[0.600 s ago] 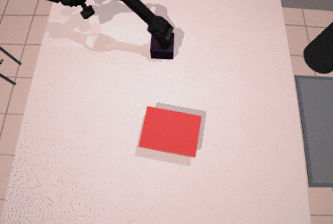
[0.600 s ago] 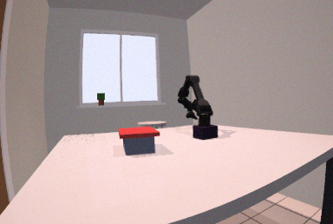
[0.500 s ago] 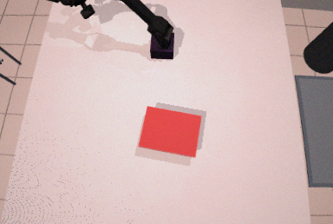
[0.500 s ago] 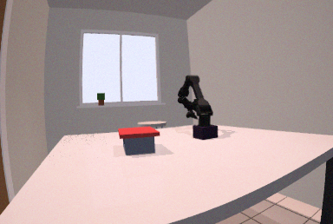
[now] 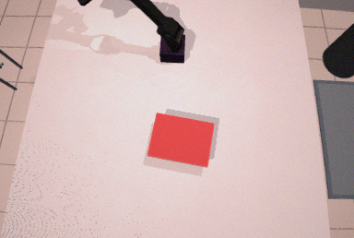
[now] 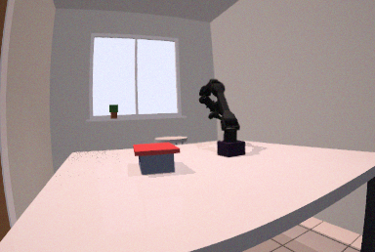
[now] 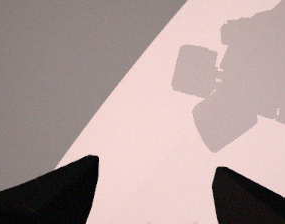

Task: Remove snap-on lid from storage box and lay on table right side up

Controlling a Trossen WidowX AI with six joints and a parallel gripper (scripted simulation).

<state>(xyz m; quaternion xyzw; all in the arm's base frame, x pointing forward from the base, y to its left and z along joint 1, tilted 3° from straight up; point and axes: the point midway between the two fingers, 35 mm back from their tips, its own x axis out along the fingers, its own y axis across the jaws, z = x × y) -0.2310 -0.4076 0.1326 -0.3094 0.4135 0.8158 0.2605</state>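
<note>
My gripper tip is 68 cm short of the red lid, 41 cm to the right of it and 11 cm above it. From my gripper tip the other things lie so: storage box: 68 cm ahead, 41 cm to the left, 15 cm below.
</note>
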